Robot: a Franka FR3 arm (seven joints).
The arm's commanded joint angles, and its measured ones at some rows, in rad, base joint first. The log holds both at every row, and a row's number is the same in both.
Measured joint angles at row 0:
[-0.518 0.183 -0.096 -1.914 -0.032 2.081 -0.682]
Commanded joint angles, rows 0 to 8:
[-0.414 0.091 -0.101 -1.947 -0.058 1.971 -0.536]
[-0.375 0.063 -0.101 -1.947 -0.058 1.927 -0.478]
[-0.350 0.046 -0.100 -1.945 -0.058 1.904 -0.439]
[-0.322 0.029 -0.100 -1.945 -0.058 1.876 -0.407]
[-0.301 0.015 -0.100 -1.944 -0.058 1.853 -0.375]
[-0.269 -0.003 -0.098 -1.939 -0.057 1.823 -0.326]
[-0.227 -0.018 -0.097 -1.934 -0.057 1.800 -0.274]
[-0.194 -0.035 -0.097 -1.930 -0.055 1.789 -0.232]
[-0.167 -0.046 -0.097 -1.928 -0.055 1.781 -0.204]
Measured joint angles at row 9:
[-0.239 0.004 -0.090 -1.915 -0.040 1.814 -0.296]
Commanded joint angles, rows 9 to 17:
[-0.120 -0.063 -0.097 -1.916 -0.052 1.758 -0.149]
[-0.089 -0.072 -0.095 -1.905 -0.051 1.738 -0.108]
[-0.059 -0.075 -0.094 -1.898 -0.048 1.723 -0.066]
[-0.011 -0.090 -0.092 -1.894 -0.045 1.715 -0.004]
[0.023 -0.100 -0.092 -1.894 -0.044 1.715 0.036]
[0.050 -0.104 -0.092 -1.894 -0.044 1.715 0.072]
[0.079 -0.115 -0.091 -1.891 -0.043 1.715 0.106]
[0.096 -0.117 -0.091 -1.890 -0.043 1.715 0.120]
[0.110 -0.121 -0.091 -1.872 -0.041 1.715 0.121]
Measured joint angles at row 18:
[0.075 -0.105 -0.080 -1.898 -0.040 1.736 0.091]
